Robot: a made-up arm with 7 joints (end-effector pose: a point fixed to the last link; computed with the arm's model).
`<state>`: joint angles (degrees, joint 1 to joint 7).
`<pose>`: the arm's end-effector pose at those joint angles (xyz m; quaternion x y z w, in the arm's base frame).
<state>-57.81 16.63 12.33 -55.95 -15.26 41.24 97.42</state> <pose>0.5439 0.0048 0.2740 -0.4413 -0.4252 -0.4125 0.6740</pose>
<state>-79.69 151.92 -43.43 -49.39 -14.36 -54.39 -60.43</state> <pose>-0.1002 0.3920 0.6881 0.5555 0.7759 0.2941 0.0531</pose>
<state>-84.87 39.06 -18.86 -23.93 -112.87 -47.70 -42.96</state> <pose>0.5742 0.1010 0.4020 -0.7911 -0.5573 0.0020 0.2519</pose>
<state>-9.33 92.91 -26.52 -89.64 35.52 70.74 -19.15</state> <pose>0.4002 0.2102 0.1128 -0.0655 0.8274 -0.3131 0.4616</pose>
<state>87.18 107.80 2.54 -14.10 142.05 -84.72 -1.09</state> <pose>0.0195 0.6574 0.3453 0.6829 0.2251 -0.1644 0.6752</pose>
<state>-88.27 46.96 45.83 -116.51 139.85 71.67 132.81</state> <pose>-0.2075 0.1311 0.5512 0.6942 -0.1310 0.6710 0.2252</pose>
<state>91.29 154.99 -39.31 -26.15 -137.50 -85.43 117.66</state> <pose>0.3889 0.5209 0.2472 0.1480 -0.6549 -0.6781 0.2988</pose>
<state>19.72 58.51 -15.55 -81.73 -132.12 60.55 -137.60</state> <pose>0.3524 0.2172 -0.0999 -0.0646 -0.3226 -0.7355 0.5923</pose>
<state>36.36 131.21 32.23 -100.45 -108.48 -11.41 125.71</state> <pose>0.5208 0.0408 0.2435 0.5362 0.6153 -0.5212 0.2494</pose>
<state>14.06 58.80 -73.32 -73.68 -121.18 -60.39 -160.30</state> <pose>0.0021 0.1060 -0.2924 -0.6184 0.7175 -0.2109 0.2413</pose>
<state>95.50 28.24 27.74 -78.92 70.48 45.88 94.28</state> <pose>-0.2246 0.3241 -0.1041 -0.3791 -0.3306 0.5737 0.6465</pose>
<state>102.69 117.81 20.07 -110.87 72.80 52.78 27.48</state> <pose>-0.0028 0.1775 -0.1721 -0.5518 0.7269 -0.1873 0.3635</pose>
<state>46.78 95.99 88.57 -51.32 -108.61 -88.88 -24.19</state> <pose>0.2237 0.4985 0.5154 -0.3930 -0.8119 0.3187 0.2912</pose>
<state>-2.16 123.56 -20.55 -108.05 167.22 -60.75 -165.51</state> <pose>0.4533 0.1243 0.1864 0.4500 0.7306 -0.0875 0.5061</pose>
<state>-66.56 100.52 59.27 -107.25 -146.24 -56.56 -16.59</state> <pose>-0.2813 -0.0325 0.6501 0.1717 0.7621 0.5923 0.1974</pose>
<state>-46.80 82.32 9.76 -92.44 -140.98 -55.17 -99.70</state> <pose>0.3327 0.0732 0.6108 -0.1852 -0.3892 -0.5554 0.7112</pose>
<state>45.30 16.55 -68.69 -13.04 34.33 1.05 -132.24</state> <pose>-0.3770 0.0587 -0.2405 -0.1427 -0.4432 0.6907 0.5533</pose>
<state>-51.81 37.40 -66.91 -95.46 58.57 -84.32 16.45</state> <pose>0.3027 -0.3738 0.1442 0.0318 -0.6191 -0.7833 0.0460</pose>
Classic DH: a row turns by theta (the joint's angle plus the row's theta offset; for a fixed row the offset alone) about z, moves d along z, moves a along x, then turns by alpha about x. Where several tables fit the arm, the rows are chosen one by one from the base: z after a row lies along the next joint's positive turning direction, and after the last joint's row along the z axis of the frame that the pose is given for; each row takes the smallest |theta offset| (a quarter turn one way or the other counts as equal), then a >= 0, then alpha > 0; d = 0 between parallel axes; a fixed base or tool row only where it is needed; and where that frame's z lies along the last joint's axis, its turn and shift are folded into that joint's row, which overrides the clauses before.
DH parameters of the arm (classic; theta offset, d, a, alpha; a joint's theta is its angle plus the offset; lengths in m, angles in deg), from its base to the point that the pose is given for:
base (fixed): 0 0.2129 -0.0071 -70
joint 1: -90 0.0256 0.0187 -90
joint 2: 70 0.0299 0.0008 90
joint 3: -90 -0.1448 0.0017 90
joint 4: 0 -0.0003 0.0258 -90
joint 5: 0 -0.4359 -0.0075 90
joint 6: 0 -0.0233 0.0295 -90
joint 7: -90 -0.0306 0.0162 90
tool (fixed): 180 -0.0277 0 0

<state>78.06 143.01 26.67 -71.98 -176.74 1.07 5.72</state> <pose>0.4141 0.2424 -0.0666 -0.4686 -0.0759 -0.3888 0.7896</pose>
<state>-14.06 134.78 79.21 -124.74 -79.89 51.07 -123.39</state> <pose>-0.0023 -0.3189 0.4671 -0.2669 0.2199 0.8617 0.3712</pose>
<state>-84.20 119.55 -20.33 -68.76 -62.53 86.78 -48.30</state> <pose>0.0605 0.2075 0.6857 -0.1700 0.4732 0.6171 0.6053</pose>
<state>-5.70 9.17 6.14 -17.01 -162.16 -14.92 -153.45</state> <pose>0.1633 0.1355 -0.3396 -0.6106 0.2134 -0.2929 0.7042</pose>
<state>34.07 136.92 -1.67 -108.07 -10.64 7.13 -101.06</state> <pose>0.4018 0.1399 -0.0040 -0.6724 -0.4456 -0.1414 0.5739</pose>
